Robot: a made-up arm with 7 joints.
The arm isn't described. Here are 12 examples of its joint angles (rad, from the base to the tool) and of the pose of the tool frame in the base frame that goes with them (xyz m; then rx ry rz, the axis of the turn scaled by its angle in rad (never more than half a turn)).
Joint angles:
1: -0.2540 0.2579 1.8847 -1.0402 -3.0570 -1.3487 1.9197
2: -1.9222 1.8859 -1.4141 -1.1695 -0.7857 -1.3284 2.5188
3: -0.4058 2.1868 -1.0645 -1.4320 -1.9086 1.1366 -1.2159
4: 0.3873 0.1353 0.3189 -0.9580 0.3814 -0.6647 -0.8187
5: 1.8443 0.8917 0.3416 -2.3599 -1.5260 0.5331 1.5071
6: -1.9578 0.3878 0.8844 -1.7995 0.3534 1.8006 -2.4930
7: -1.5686 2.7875 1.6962 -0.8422 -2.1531 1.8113 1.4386
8: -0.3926 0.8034 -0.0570 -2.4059 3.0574 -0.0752 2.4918
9: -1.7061 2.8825 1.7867 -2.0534 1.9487 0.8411 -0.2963
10: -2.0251 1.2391 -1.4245 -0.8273 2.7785 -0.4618 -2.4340
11: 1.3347 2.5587 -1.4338 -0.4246 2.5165 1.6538 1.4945
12: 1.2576 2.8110 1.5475 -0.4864 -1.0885 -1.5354 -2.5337
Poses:
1: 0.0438 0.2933 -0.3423 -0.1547 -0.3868 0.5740
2: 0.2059 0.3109 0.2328 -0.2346 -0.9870 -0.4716
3: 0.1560 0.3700 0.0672 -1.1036 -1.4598 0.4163
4: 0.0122 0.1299 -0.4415 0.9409 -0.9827 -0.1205
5: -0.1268 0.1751 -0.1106 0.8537 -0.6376 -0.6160
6: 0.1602 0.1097 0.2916 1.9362 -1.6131 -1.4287
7: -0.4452 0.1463 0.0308 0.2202 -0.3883 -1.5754
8: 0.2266 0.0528 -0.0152 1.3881 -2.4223 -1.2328
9: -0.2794 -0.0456 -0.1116 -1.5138 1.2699 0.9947
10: 0.3564 0.1485 0.2693 1.6681 -1.6879 -0.3909
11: 0.2069 0.4034 0.1854 -2.3736 0.4095 -1.7598
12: 0.4182 0.1557 0.1979 -0.2562 -0.3339 0.6589
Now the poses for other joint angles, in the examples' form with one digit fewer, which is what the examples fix.
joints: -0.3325 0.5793 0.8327 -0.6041 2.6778 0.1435 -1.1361
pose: 0.225 0.319 -0.286 -0.493 -1.584 1.810
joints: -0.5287 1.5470 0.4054 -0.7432 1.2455 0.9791 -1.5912
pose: 0.179 0.420 0.135 0.957 -0.813 -0.633
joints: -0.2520 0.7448 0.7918 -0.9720 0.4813 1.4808 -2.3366
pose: 0.216 0.369 -0.168 0.246 -0.181 -1.454
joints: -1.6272 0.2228 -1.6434 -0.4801 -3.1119 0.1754 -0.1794
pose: 0.459 -0.163 -0.040 -1.053 -0.819 0.272
